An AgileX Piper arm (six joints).
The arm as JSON. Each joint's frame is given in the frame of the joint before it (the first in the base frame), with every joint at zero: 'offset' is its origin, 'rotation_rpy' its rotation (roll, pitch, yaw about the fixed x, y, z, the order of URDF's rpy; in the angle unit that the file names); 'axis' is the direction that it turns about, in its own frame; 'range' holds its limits. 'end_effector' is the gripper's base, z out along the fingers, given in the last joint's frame.
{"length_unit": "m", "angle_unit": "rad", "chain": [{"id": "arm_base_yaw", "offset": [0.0, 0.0, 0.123], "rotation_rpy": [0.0, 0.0, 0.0], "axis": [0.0, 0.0, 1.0], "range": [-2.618, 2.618]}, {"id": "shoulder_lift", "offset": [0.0, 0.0, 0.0], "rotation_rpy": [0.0, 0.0, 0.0], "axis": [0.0, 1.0, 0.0], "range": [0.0, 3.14]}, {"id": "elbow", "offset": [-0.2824, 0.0, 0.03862], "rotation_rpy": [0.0, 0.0, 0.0], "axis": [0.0, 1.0, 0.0], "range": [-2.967, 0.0]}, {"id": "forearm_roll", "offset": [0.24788, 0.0, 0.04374], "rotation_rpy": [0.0, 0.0, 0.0], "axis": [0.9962, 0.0, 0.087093], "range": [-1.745, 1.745]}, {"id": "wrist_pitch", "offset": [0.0, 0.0, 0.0], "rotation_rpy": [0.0, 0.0, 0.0], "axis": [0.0, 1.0, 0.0], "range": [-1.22, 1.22]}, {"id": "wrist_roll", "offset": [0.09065, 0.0, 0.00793], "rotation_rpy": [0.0, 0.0, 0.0], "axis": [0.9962, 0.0, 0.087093], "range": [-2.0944, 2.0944]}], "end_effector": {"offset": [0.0, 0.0, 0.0], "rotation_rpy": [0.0, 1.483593, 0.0]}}
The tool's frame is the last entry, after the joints.
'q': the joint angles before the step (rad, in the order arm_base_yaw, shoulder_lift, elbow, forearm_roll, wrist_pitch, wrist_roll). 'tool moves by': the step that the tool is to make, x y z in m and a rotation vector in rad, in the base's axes. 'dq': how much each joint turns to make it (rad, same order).
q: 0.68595, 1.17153, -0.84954, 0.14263, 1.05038, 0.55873
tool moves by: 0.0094, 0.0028, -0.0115, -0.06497, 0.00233, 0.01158
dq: 0.00104, 0.05531, -0.00002, -0.05043, -0.01250, 0.00118
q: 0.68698, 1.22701, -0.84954, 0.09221, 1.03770, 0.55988
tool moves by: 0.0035, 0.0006, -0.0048, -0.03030, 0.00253, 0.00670
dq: 0.00016, 0.02212, 0.00004, -0.02287, -0.00100, 0.00017
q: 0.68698, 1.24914, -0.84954, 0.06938, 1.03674, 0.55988
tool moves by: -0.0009, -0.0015, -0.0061, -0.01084, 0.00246, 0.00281
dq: -0.00020, 0.00213, 0.02241, -0.00639, -0.01568, -0.00201
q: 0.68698, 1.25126, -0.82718, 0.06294, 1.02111, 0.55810
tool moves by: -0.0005, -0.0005, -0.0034, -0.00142, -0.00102, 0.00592
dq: -0.00015, 0.00084, 0.01326, 0.00004, -0.01364, -0.00706
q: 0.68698, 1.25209, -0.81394, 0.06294, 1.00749, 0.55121
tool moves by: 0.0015, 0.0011, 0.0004, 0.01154, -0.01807, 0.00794
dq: -0.00019, 0.00005, 0.00003, 0.00005, -0.02090, -0.00963
